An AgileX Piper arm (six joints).
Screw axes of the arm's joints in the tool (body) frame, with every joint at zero. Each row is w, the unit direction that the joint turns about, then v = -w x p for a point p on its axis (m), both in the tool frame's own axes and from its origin. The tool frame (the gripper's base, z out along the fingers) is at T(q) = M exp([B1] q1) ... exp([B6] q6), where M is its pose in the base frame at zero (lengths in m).
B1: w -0.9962 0 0.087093 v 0.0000 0.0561 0.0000
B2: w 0 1 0 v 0.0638 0.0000 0.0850
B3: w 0 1 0 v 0.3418 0.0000 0.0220
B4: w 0 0 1 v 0.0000 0.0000 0.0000
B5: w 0 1 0 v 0.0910 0.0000 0.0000
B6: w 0 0 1 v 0.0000 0.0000 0.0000
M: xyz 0.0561 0.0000 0.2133 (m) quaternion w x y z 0.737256 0 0.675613 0
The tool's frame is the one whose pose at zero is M.
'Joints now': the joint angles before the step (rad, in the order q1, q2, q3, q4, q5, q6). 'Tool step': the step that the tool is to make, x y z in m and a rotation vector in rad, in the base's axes. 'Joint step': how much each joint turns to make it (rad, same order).
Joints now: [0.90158 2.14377 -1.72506 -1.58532 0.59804 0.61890]
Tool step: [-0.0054 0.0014 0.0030 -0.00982 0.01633 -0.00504]
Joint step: [0.01237 -0.01008 -0.00117 0.05375 0.01467 -0.05072]
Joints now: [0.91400 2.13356 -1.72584 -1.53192 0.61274 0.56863]
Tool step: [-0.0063 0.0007 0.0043 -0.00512 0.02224 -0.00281]
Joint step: [0.01229 -0.01566 0.00162 0.06182 0.01205 -0.05313]
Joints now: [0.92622 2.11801 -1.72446 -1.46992 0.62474 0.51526]
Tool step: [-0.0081 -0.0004 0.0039 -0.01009 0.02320 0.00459]
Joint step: [0.01322 -0.02325 0.01535 0.05451 0.00826 -0.04932]
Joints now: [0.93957 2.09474 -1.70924 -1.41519 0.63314 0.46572]
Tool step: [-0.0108 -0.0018 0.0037 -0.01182 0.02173 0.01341]
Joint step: [0.01556 -0.03412 0.03435 0.04065 0.00277 -0.03695]
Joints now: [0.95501 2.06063 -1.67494 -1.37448 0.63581 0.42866]
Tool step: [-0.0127 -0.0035 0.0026 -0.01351 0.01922 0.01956]
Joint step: [0.01684 -0.04230 0.05187 0.02489 -0.00231 -0.02236]
